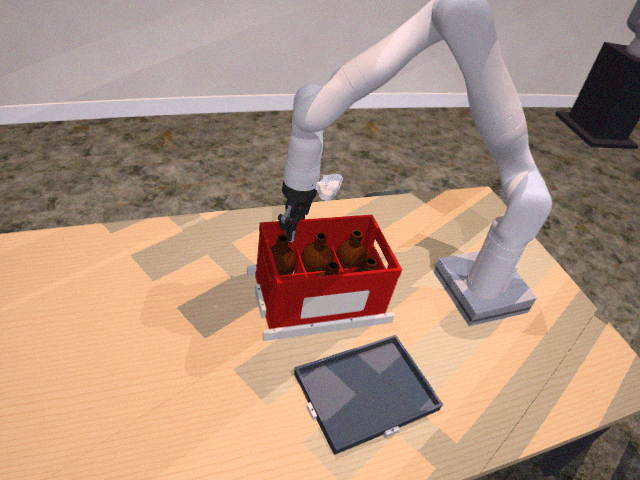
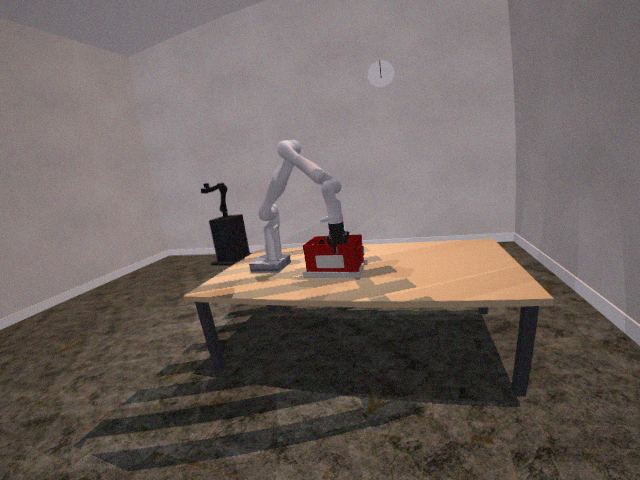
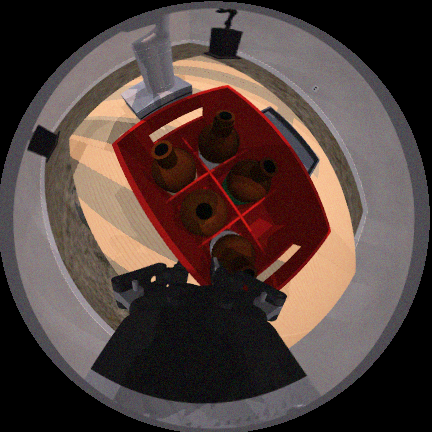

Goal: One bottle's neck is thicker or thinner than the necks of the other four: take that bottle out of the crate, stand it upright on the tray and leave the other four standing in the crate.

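Frame: origin at the arm's base, x back, y down, z right, level; centimetres.
Seen in the pictures: gripper, fingertip midpoint: point(image 1: 292, 236) point(image 2: 339, 253) point(image 3: 199, 262); arm's base, origin of the base link: point(image 1: 484, 285) point(image 2: 274, 257) point(image 3: 160, 85).
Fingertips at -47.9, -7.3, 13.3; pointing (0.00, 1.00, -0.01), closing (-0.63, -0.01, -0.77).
Offsets run from my fingertips to a thing's top centre, as dx, dy, dz. "spot": to the spot under its first point.
A red crate @[+6.1, -4.7, -8.6] point(image 1: 285, 295) point(image 2: 313, 259) point(image 3: 289, 201) holds several brown bottles, all standing. Three stand in the back row @[spot: -3.3, +0.4, -6.4] point(image 1: 283, 257) point(image 1: 317, 254) point(image 1: 352, 250), two in the front row @[spot: +5.3, -3.4, -14.5] point(image 1: 331, 269) point(image 1: 370, 263); the front left cell is empty. My gripper point(image 1: 288, 230) point(image 2: 332, 244) point(image 3: 199, 262) is down at the crate's back left corner. Its fingers straddle the crate's back wall and are shut on it. The back left bottle @[-3.4, -3.5, -4.3] point(image 3: 233, 250) stands just outside the inner finger, its neck not between the fingers. The dark tray @[spot: +10.6, +12.3, -35.0] point(image 1: 366, 390) point(image 3: 296, 141) lies in front of the crate.
The crate sits on a pale base plate @[spot: +6.0, +11.2, -19.0] point(image 1: 328, 328). The arm's base point(image 1: 485, 290) stands to the right of the crate. A black stand with a small arm point(image 2: 228, 235) is on the floor beyond the table.
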